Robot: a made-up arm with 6 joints.
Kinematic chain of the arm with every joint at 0, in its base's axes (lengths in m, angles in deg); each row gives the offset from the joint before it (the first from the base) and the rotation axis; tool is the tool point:
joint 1: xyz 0 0 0.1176 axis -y
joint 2: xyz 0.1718 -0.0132 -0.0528 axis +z
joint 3: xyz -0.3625 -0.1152 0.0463 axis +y
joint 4: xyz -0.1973 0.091 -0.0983 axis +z
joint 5: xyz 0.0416 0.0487 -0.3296 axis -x
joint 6: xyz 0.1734 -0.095 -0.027 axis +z
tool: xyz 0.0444 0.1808 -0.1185
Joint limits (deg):
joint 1: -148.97..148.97
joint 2: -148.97..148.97
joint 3: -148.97..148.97
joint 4: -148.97..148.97
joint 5: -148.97..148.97
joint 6: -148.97..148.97
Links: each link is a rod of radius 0.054 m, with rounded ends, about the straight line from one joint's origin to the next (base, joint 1, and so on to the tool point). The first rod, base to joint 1, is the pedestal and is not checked.
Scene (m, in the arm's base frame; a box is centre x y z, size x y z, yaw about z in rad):
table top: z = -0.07
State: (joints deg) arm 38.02 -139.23 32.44 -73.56 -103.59 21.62
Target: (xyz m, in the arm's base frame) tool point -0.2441 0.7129 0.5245
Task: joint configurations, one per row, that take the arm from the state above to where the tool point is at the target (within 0.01 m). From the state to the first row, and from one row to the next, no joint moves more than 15 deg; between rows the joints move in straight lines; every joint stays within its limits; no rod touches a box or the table.
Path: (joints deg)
1: 51.32 -138.60 40.61 -83.88 -105.97 16.72
2: 64.63 -137.98 48.77 -94.21 -108.35 11.82
3: 77.93 -137.35 56.94 -104.53 -110.72 6.93
4: 91.23 -136.72 65.10 -114.86 -113.10 2.03
5: 104.54 -136.09 73.27 -125.18 -115.48 -2.87

